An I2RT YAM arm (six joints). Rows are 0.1 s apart.
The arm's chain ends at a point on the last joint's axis. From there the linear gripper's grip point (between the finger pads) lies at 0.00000 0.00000 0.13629 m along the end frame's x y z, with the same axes.
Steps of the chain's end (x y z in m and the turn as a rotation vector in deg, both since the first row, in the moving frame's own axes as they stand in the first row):
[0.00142 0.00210 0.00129 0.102 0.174 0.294]
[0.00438 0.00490 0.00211 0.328 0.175 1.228]
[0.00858 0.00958 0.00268 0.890 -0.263 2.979]
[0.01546 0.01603 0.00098 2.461 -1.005 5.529]
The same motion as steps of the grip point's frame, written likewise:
[0.00183 0.00186 0.00129 0.102 0.174 0.294]
[0.00480 0.00412 0.00211 0.328 0.175 1.228]
[0.00801 0.00745 0.00266 0.890 -0.263 2.979]
[0.01336 0.01007 0.00083 2.461 -1.005 5.529]

